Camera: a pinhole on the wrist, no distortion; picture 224 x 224 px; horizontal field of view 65.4 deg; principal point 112.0 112.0 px. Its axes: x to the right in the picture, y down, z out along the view. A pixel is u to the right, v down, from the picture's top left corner.
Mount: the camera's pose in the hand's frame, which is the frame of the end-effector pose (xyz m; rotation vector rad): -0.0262 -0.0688 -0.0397 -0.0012 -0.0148 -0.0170
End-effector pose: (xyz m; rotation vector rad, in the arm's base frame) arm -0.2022 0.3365 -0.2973 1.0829 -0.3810 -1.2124
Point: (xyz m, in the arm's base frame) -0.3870 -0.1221 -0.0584
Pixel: 216.6 177.0
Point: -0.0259 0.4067 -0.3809
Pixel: behind the camera
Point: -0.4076 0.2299 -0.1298
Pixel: 112.2 164.1
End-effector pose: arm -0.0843 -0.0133 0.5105 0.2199 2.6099 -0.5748
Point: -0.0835 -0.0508 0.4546
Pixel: 198.5 209.0
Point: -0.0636 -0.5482 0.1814
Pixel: 158.3 19.5
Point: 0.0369 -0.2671 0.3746
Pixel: 97.3 65.6
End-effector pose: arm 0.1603 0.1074 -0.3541 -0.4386 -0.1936 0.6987
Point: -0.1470 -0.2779 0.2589
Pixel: outside the picture
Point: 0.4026 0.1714 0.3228
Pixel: 196.7 13.4
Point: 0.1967 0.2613 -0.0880
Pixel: 204.6 131.3
